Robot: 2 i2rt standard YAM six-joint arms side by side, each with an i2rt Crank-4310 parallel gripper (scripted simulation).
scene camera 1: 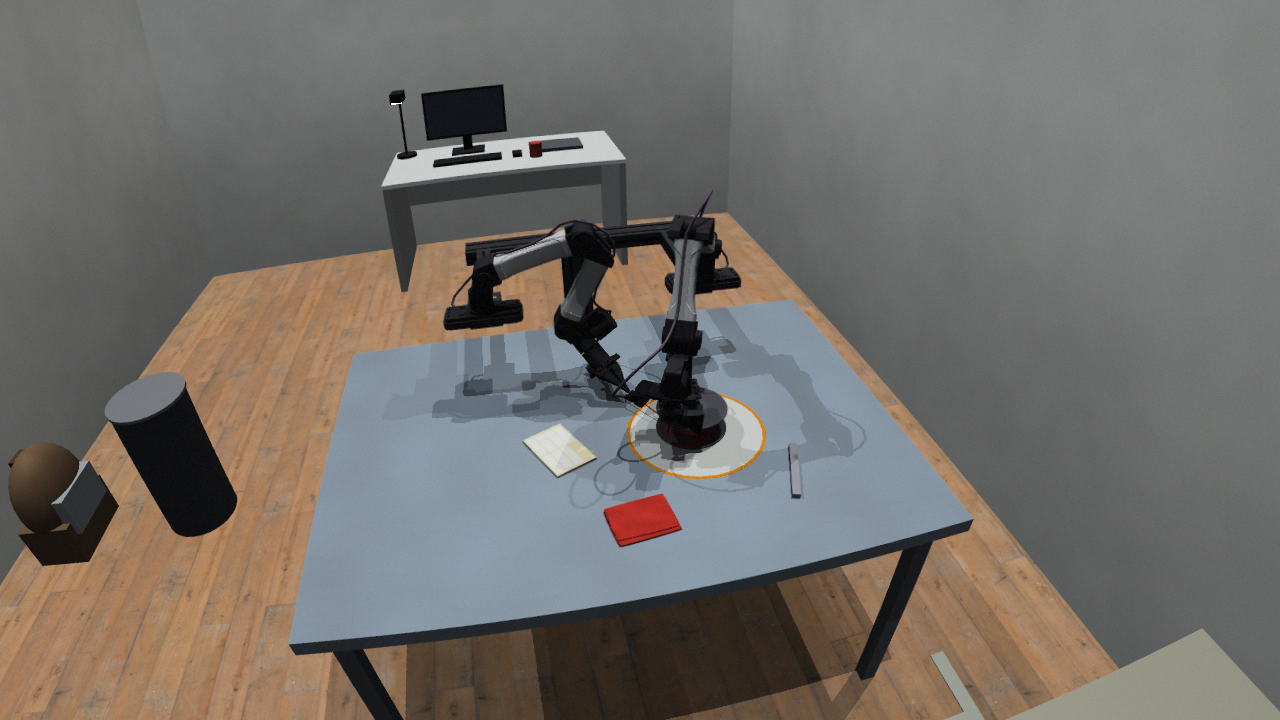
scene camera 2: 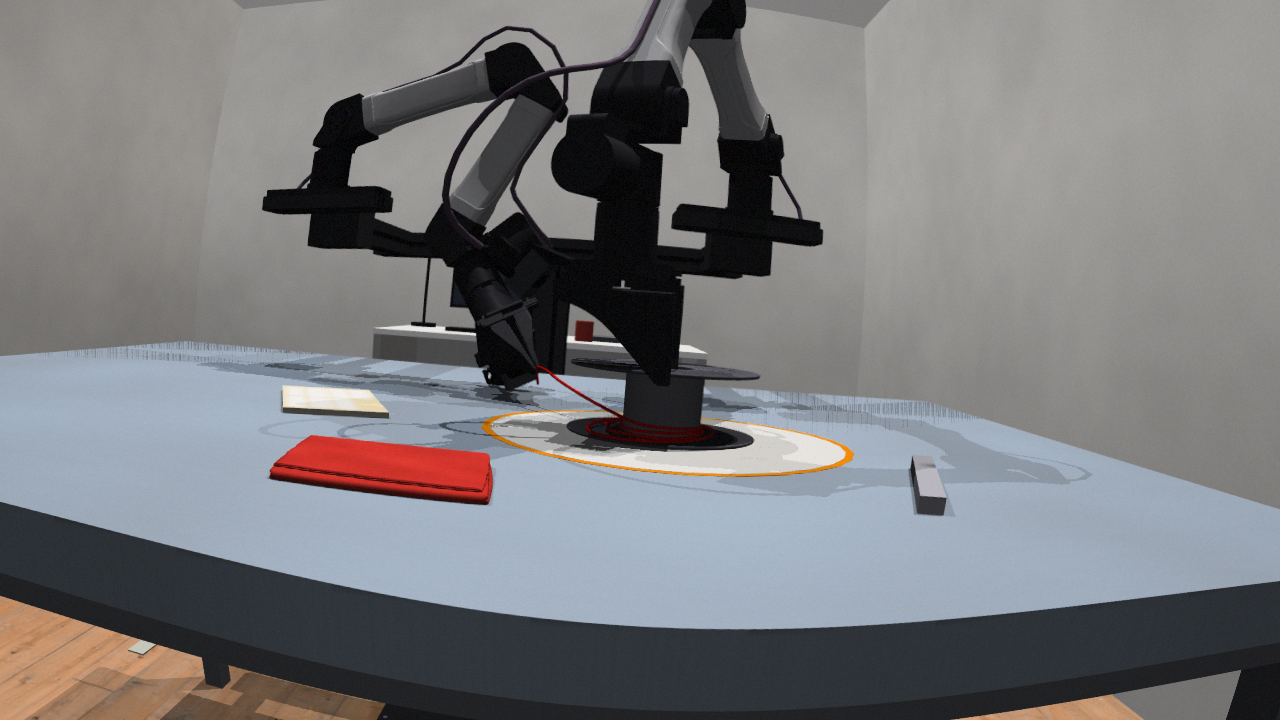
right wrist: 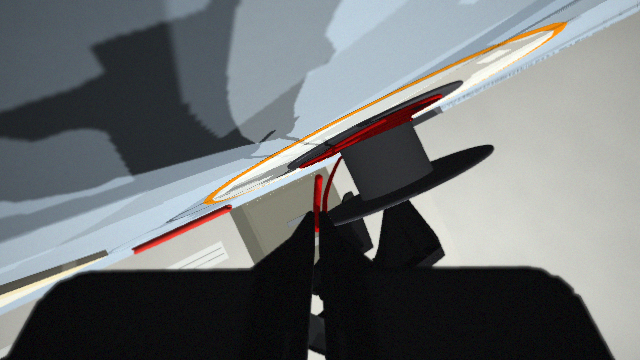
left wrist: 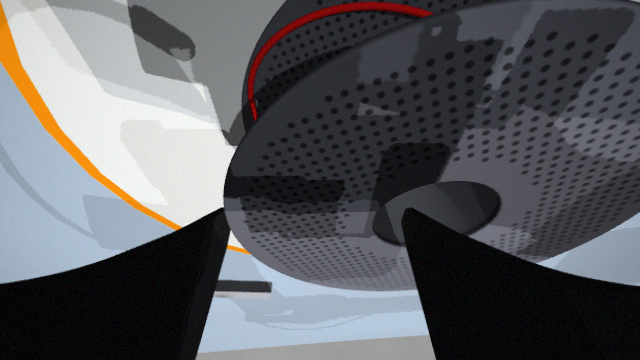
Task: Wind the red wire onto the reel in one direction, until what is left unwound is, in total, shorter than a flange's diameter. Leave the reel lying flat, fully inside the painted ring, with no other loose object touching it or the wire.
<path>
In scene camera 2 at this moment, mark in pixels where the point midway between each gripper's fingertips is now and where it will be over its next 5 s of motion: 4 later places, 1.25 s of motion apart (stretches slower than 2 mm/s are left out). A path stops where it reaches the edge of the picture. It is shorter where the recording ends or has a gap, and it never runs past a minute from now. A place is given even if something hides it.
My left gripper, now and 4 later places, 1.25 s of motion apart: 666,380; 703,388; 680,352; 645,359; 646,330
My right gripper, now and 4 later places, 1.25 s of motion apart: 537,371; 576,398; 601,378; 597,346; 584,354
</path>
